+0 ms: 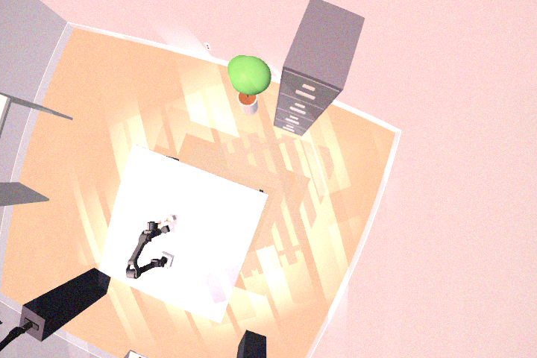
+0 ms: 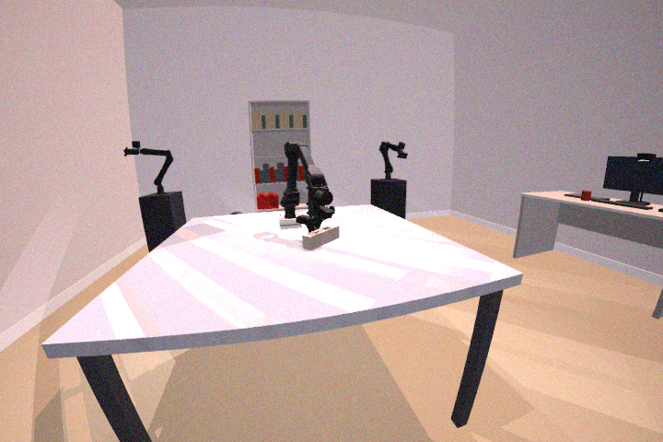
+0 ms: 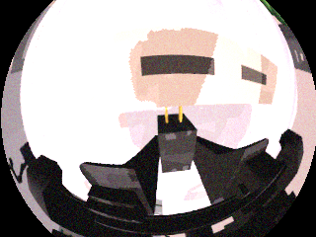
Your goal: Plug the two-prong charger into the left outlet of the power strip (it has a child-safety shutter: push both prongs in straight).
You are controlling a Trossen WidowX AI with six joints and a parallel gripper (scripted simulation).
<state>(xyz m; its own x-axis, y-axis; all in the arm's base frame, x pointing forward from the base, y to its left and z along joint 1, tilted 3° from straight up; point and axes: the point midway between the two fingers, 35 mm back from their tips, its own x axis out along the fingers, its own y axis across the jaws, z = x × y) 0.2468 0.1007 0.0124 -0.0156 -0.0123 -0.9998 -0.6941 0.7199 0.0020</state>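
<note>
Now: the dark two-prong charger 1 cm ahead of my gripper tip, 1 cm to the left of it and 1 cm above it.
</note>
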